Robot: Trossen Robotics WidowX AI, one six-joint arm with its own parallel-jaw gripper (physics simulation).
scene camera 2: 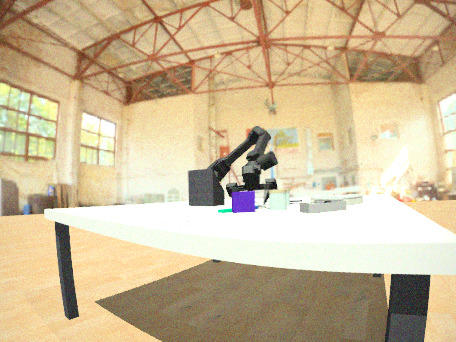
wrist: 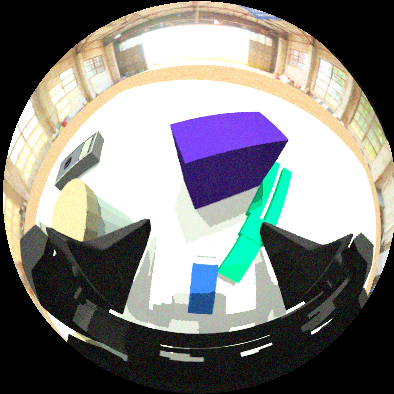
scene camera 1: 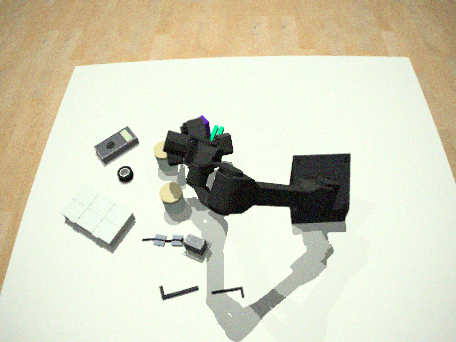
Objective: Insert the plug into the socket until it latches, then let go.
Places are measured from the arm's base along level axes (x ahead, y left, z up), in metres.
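Where they show: gripper, fingertip midpoint: (wrist: 207,226); arm's base, link origin: (scene camera 2: 209,183) (scene camera 1: 317,188).
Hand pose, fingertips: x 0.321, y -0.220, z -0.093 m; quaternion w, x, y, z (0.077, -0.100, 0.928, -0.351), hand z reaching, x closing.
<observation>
Each offset is from my fingertips to the top centre of the thing.
The blue plug @(0.008 m back, 0.042 m left, 0.005 m down) (wrist: 203,287) has a pale end piece and lies on the table between and below the fingers in the wrist view. The arm hides it in scene camera 1. The purple block @(0.002 m back, 0.052 m right, 0.051 m up) (scene camera 1: 205,121) (scene camera 2: 243,202) (wrist: 227,147), which looks like the socket, stands beyond the plug's pale end, apart from it. Its opening does not show. My gripper (scene camera 1: 200,146) (scene camera 2: 251,188) (wrist: 207,226) is wide open and empty, above the plug and near the purple block. In the wrist view the right fingertip overlaps a green forked piece.
The green forked piece @(0.048 m back, 0.027 m right, 0.005 m down) (scene camera 1: 216,132) (wrist: 255,235) lies right of the plug. Cream-topped cylinders (scene camera 1: 171,192) (wrist: 70,210) stand left of the gripper. A grey meter @(0.258 m ahead, 0.034 m right, 0.013 m up) (scene camera 1: 116,145) (wrist: 80,160), black ring @(0.214 m ahead, 0.078 m left, 0.002 m up) (scene camera 1: 120,177), white tiled block @(0.276 m ahead, 0.220 m left, 0.018 m up) (scene camera 1: 98,215), grey cabled box @(0.004 m back, 0.317 m left, 0.028 m up) (scene camera 1: 195,243) and black hex keys @(0.035 m ahead, 0.427 m left, 0.009 m down) (scene camera 1: 181,293) lie around.
</observation>
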